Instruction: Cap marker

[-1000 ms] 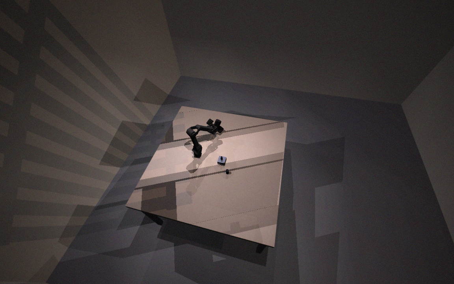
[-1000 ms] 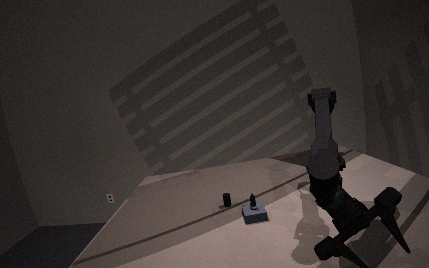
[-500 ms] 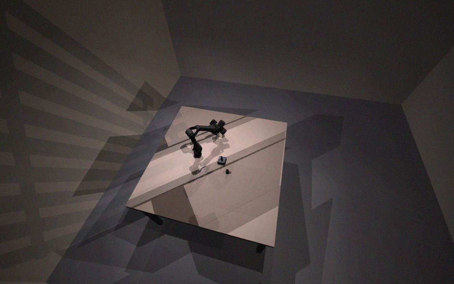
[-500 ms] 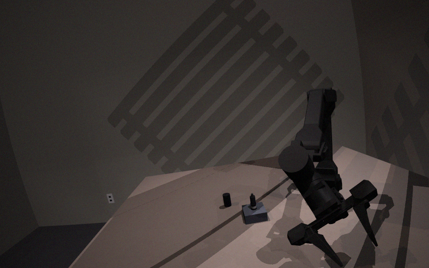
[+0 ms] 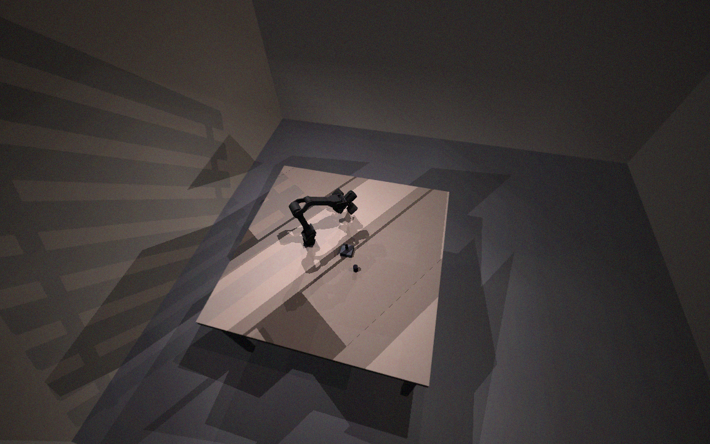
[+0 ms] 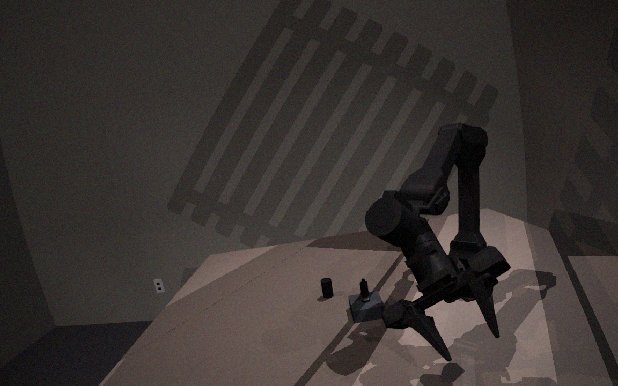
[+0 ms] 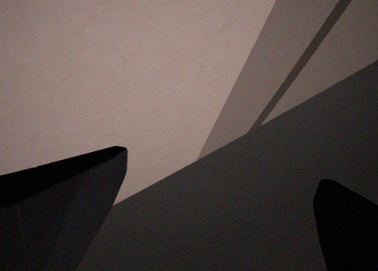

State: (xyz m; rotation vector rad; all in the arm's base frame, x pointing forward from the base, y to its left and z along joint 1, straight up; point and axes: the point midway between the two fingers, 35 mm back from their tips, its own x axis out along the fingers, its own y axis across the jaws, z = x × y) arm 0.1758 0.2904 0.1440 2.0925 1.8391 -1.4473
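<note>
The dark cap is 17 cm ahead of my gripper tip, 44 cm to the right of it and 10 cm below it. From my gripper tip the other things lie so: grey holder block (9 cm ahead, 33 cm to the right, 11 cm below).
</note>
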